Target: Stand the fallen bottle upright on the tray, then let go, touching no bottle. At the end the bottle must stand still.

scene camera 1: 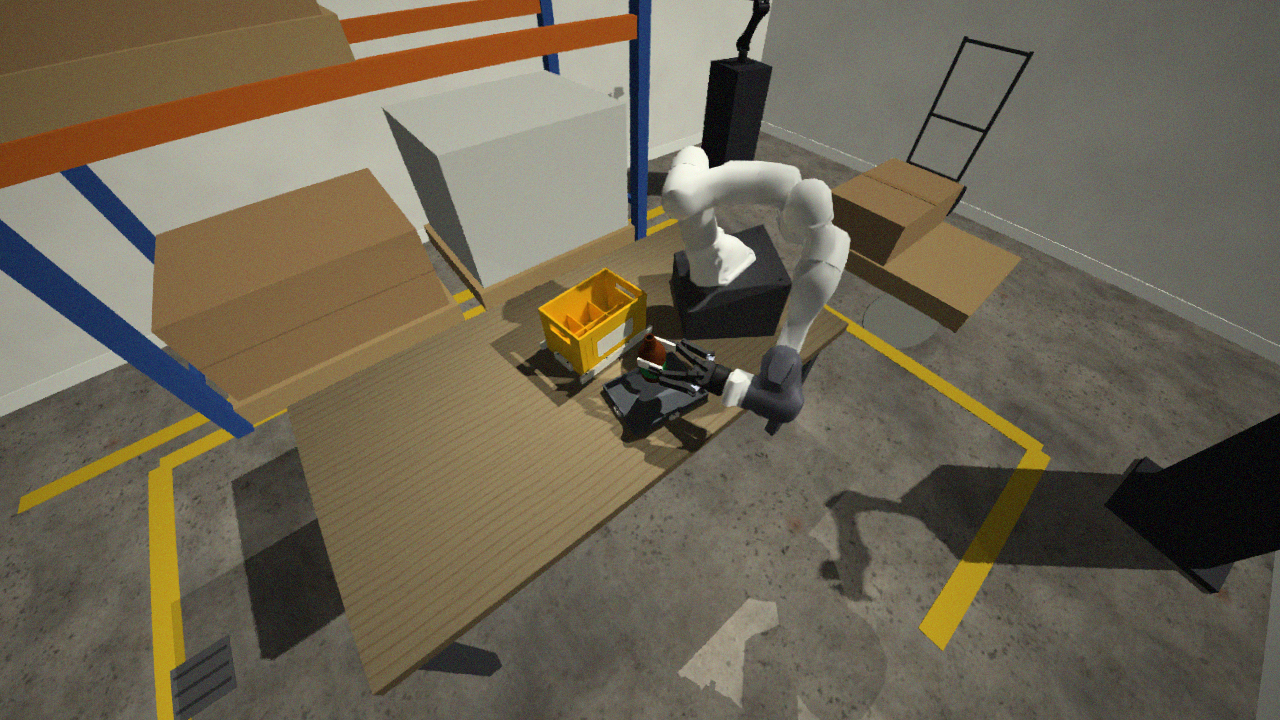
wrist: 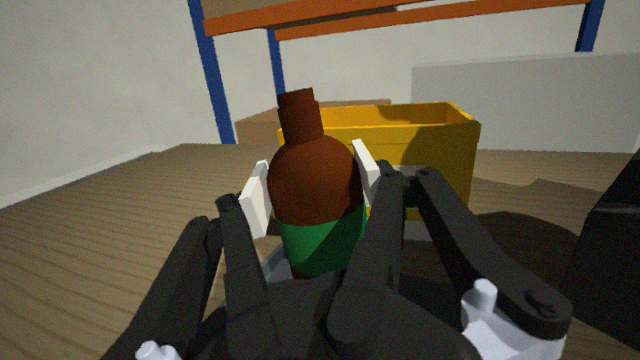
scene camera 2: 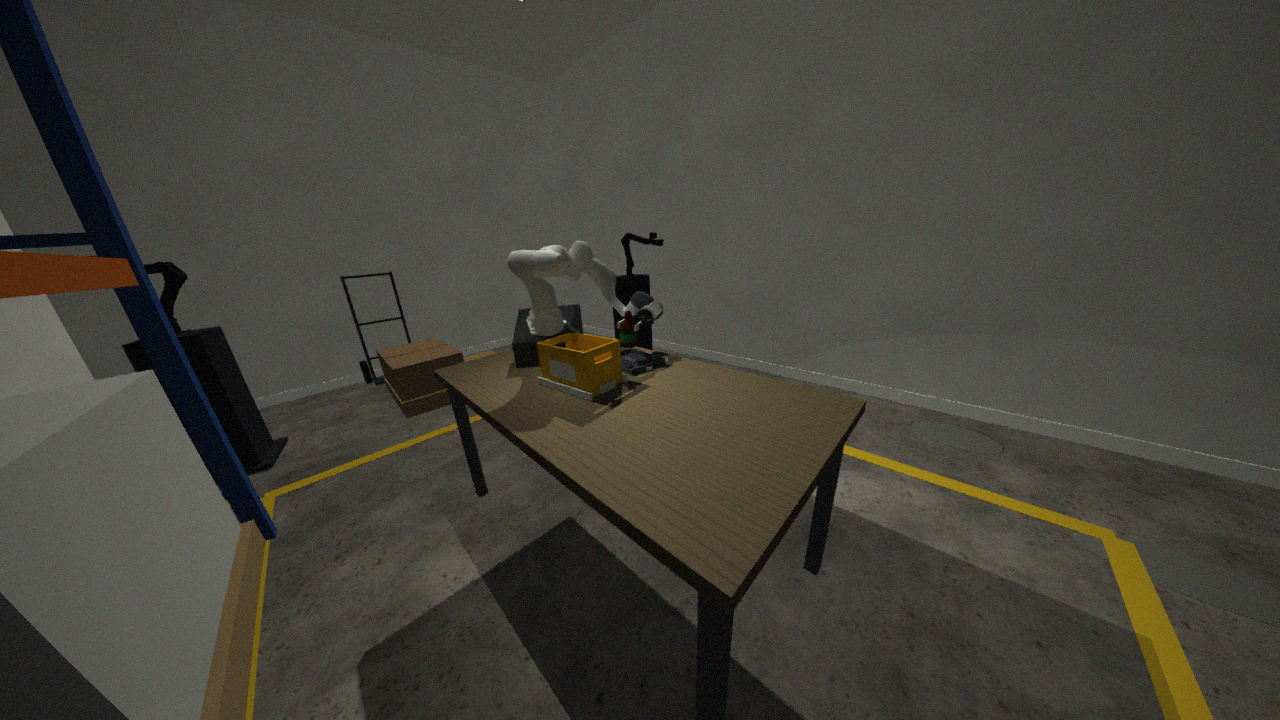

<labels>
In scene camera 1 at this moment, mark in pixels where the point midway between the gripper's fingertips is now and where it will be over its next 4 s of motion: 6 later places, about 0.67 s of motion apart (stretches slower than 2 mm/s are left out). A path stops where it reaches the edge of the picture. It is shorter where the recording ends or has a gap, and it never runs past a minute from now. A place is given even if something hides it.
My gripper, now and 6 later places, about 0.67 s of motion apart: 645, 350; 646, 346; 645, 358; 646, 362; 646, 365; 647, 367; 659, 375
</labels>
